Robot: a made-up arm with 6 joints.
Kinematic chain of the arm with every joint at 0, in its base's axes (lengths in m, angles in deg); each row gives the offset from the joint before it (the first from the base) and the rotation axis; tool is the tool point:
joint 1: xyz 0 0 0.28 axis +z
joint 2: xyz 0 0 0 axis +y
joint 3: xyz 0 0 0.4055 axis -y
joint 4: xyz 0 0 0 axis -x
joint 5: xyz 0.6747 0 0 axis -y
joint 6: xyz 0 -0.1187 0 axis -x
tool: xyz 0 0 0
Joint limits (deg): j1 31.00..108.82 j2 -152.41..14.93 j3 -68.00..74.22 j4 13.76..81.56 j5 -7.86..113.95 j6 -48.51..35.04
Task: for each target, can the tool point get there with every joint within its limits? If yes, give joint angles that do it. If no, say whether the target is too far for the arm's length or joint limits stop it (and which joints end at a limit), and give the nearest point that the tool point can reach.
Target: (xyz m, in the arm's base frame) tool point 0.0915 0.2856 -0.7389
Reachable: no: joint limits stop it (at a limit: joint 2, joint 3, joint 4) | nearest point 0.0746 0.2328 0.0057 | short by 0.747 m
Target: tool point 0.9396 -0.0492 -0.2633
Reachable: no: joint limits stop it (at a limit: joint 1, joint 2, joint 4) | nearest point 0.4879 0.1587 0.1244 | short by 0.631 m
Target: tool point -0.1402 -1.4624 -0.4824
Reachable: no: too far | nearest point -0.0923 -0.9623 -0.2217 | short by 0.566 m
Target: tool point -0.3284 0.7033 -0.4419
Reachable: no: joint limits stop it (at a limit: joint 1, joint 2, joint 4) | nearest point -0.1307 0.4376 0.0843 | short by 0.622 m
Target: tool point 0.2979 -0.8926 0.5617
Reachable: yes | joints 102.12 -106.81 32.22 28.95 88.53 -22.03
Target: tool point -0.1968 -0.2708 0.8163
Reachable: yes | joints 38.36 -110.24 -31.67 40.53 26.72 -24.21
